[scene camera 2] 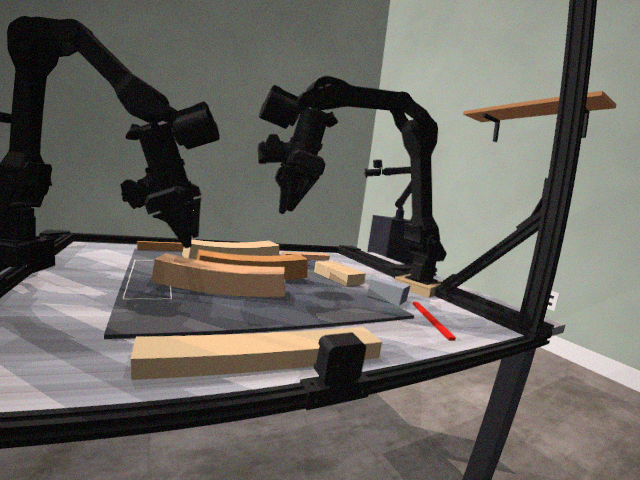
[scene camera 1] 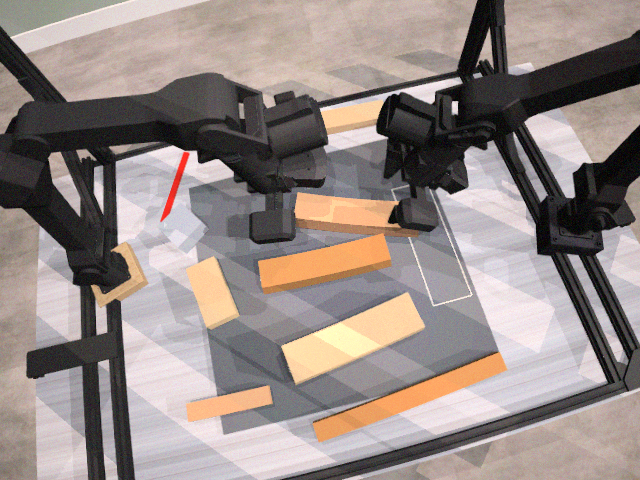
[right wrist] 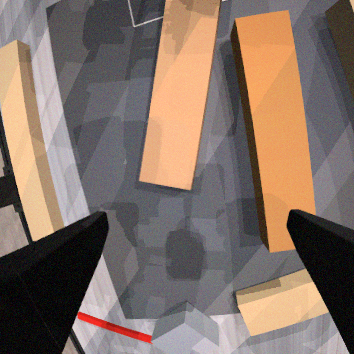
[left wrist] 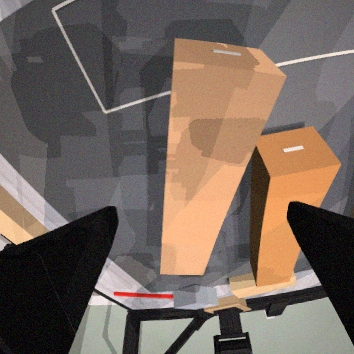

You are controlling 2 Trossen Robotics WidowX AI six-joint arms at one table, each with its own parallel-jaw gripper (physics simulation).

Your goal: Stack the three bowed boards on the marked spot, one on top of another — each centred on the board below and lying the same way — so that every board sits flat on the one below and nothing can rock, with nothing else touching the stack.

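A salmon bowed board lies on the mat, one end over an edge of the white marked outline. An orange bowed board lies beside it. A pale bowed board lies beyond the orange one in scene camera 2. My left gripper is open and empty above the salmon board. My right gripper is open and empty, higher up. The arms partly hide the outline in scene camera 1.
Around the boards lie a long pale beam, a short pale block, a grey block, a red stick, a long orange strip and a short orange strip.
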